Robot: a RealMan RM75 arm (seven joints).
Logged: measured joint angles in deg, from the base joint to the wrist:
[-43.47, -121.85, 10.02, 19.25, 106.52, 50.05, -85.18]
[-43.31, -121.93, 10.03, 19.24, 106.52, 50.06, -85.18]
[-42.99, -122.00, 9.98, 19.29, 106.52, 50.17, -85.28]
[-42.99, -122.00, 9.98, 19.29, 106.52, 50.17, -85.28]
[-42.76, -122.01, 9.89, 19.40, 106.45, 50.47, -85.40]
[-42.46, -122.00, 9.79, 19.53, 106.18, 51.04, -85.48]
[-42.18, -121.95, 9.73, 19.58, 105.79, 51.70, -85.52]
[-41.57, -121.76, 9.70, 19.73, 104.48, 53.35, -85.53]
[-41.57, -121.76, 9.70, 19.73, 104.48, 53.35, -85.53]
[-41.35, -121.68, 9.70, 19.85, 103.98, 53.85, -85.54]
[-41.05, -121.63, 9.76, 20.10, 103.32, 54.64, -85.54]
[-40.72, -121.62, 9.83, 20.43, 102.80, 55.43, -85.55]
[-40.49, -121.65, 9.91, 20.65, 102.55, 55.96, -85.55]
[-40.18, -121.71, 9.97, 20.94, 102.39, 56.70, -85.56]
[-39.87, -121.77, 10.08, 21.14, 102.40, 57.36, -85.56]
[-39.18, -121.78, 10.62, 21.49, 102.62, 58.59, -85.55]
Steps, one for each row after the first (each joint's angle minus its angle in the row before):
[0.16, -0.08, 0.01, -0.01, 0.00, 0.01, 0.00]
[0.32, -0.07, -0.05, 0.05, 0.00, 0.11, -0.10]
[0.00, 0.00, 0.00, 0.00, 0.00, 0.00, 0.00]
[0.23, -0.01, -0.09, 0.11, -0.07, 0.30, -0.12]
[0.30, 0.01, -0.10, 0.13, -0.27, 0.57, -0.08]
[0.28, 0.05, -0.06, 0.05, -0.39, 0.66, -0.04]
[0.61, 0.19, -0.03, 0.15, -1.31, 1.65, -0.01]
[0.00, 0.00, 0.00, 0.00, 0.00, 0.00, 0.00]
[0.22, 0.08, 0.00, 0.12, -0.50, 0.50, -0.01]
[0.30, 0.05, 0.06, 0.25, -0.66, 0.79, 0.00]
[0.33, 0.01, 0.07, 0.33, -0.52, 0.79, -0.01]
[0.23, -0.03, 0.08, 0.22, -0.25, 0.53, 0.00]
[0.31, -0.06, 0.06, 0.29, -0.16, 0.74, -0.01]
[0.31, -0.06, 0.11, 0.20, 0.01, 0.66, 0.00]
[0.69, -0.01, 0.54, 0.35, 0.22, 1.23, 0.01]

